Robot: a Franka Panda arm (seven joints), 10 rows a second.
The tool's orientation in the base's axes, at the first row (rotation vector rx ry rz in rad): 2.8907 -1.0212 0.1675
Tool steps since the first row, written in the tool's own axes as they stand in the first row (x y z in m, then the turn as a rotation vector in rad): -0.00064 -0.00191 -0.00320 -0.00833 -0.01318 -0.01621; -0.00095 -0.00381 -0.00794 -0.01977 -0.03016 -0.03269; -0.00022 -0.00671 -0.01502 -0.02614 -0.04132 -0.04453; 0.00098 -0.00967 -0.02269 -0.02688 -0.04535 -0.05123
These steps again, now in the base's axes. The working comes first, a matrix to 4 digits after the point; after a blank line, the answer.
The tool's axes in the first row as the columns of a matrix, in the base's axes (used below as rounded here):
0.7731 -0.6294 0.0789
-0.6216 -0.7765 -0.1033
0.1263 0.0308 -0.9915

0.00045 0.00221 0.00303 0.00058 0.01709 0.01461; 0.00104 0.00437 0.00764 0.00112 0.03909 0.02899; 0.00287 0.00690 0.01466 0.00228 0.05293 0.03958; 0.00505 0.00924 0.02232 0.00372 0.05721 0.04600
